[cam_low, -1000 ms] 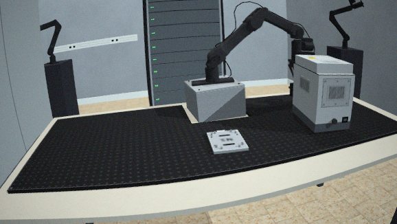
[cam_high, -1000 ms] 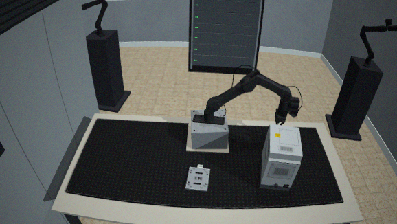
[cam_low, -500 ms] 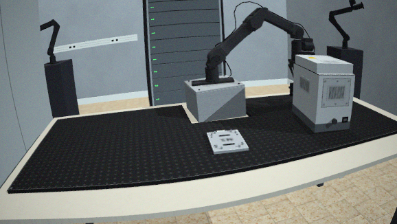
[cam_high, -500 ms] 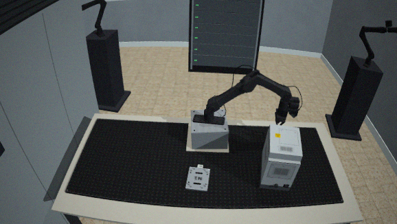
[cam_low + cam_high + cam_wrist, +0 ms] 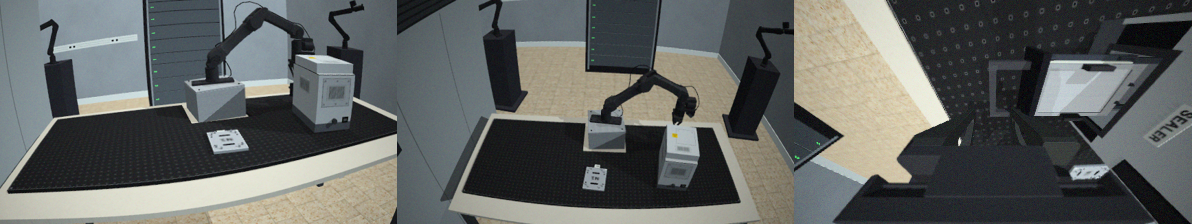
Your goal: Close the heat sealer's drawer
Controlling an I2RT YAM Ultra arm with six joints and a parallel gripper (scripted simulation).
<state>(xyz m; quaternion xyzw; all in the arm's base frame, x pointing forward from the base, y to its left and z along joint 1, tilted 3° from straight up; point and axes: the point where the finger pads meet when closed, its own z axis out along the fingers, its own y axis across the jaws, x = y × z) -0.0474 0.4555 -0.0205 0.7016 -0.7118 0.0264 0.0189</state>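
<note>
Now: hand 120 mm short of the dark drawer and 70 mm above it.
</note>
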